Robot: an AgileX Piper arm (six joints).
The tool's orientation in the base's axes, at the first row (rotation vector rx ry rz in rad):
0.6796 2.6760 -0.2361
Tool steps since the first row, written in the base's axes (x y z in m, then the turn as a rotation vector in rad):
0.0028 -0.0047 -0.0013 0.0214 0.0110 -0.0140
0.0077 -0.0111 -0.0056 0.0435 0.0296 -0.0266
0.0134 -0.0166 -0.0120 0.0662 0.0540 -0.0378
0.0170 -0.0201 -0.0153 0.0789 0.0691 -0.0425
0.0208 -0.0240 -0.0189 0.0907 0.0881 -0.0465
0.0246 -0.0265 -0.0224 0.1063 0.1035 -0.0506
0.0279 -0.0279 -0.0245 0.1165 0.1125 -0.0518
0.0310 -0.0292 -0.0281 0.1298 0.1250 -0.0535
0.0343 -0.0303 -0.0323 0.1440 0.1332 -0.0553
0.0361 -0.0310 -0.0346 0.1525 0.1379 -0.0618
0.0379 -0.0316 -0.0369 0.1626 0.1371 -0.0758
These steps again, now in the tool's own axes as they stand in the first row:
-0.0038 -0.0026 0.0032 -0.0073 0.0210 0.0167
-0.0088 -0.0055 0.0103 -0.0125 0.0489 0.0305
-0.0133 -0.0071 0.0193 -0.0162 0.0820 0.0418
-0.0165 -0.0081 0.0243 -0.0183 0.1016 0.0463
-0.0198 -0.0094 0.0297 -0.0183 0.1242 0.0489
-0.0226 -0.0095 0.0347 -0.0228 0.1455 0.0537
-0.0251 -0.0089 0.0380 -0.0268 0.1584 0.0557
-0.0268 -0.0083 0.0426 -0.0317 0.1759 0.0583
-0.0283 -0.0073 0.0478 -0.0391 0.1901 0.0623
-0.0292 -0.0069 0.0506 -0.0415 0.1988 0.0697
-0.0300 -0.0064 0.0534 -0.0446 0.2040 0.0859

